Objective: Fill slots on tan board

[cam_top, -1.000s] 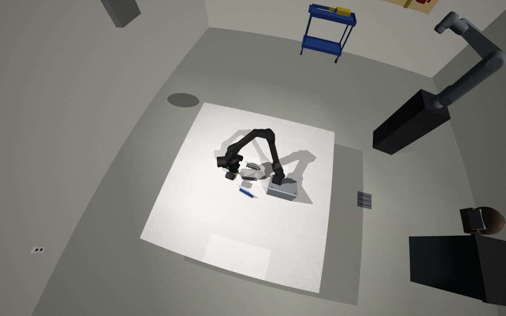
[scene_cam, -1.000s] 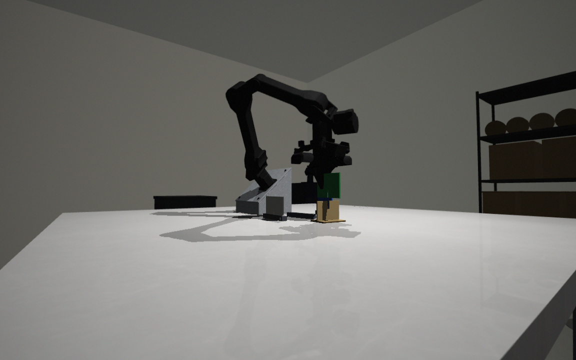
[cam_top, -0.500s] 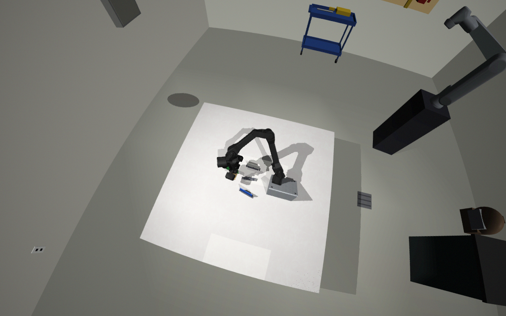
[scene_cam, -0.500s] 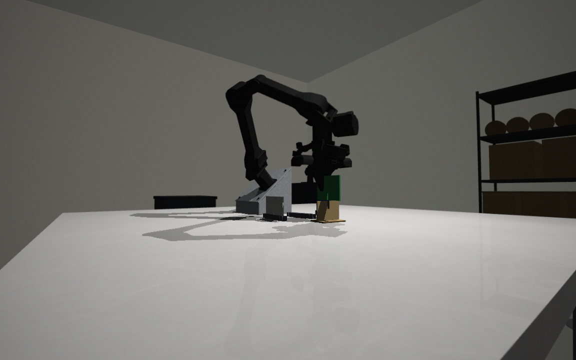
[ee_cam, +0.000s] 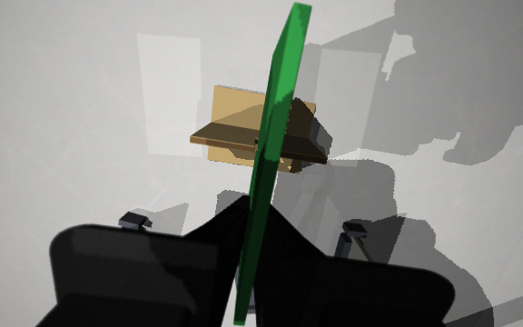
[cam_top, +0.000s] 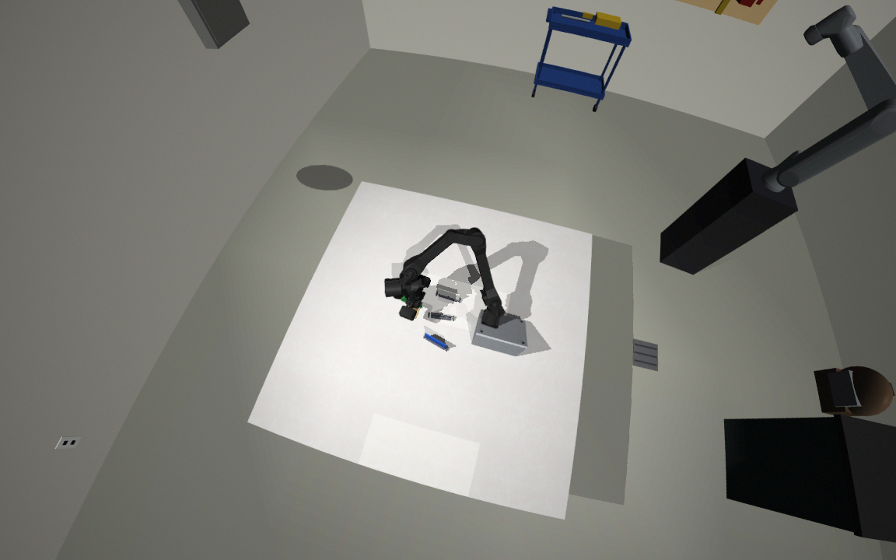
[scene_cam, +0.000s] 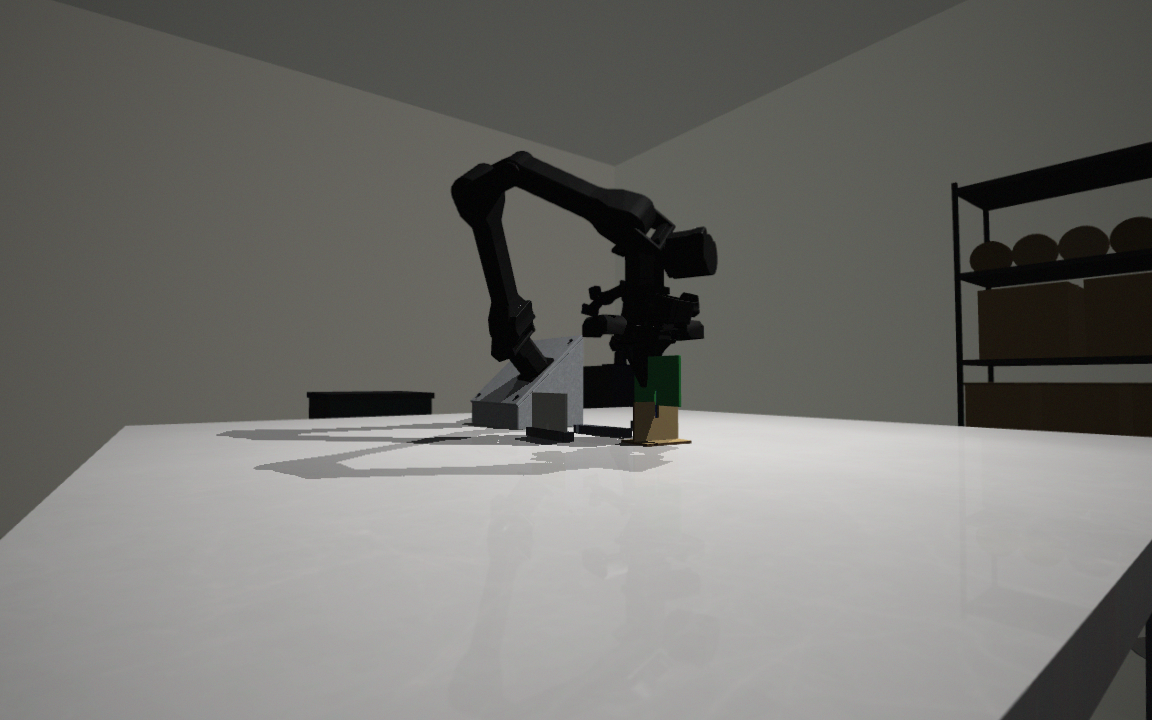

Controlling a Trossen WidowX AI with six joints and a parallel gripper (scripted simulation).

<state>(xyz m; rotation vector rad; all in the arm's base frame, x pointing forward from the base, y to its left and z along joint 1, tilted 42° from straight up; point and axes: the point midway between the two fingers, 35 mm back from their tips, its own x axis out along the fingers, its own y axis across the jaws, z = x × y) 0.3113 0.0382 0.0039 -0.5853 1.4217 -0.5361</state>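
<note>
The tan board lies 2 cm ahead of my gripper tip and 6 cm below it. Round my gripper tip: green board (3 cm ahead); blue board (13 cm behind, 11 cm to the left, 5 cm below).
</note>
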